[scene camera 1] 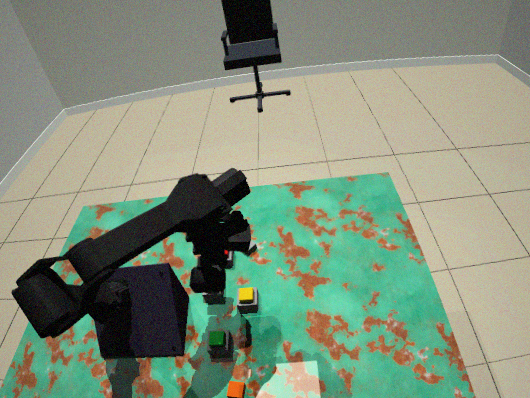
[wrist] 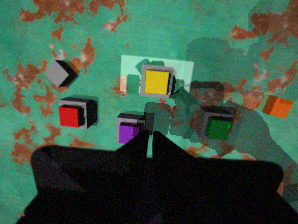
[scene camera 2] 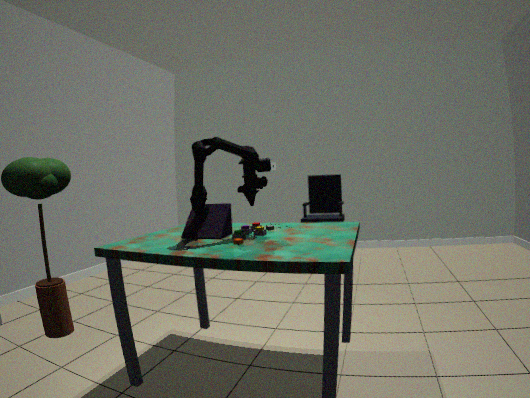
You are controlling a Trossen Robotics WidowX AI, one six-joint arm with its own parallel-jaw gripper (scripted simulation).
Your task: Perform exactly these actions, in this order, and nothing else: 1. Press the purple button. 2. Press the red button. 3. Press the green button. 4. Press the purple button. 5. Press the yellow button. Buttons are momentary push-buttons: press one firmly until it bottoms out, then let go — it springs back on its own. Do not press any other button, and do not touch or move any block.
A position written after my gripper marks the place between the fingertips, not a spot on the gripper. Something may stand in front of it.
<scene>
My gripper (scene camera 1: 221,269) is shut, holding nothing.
My gripper is seen too in the wrist view (wrist: 150,135).
</scene>
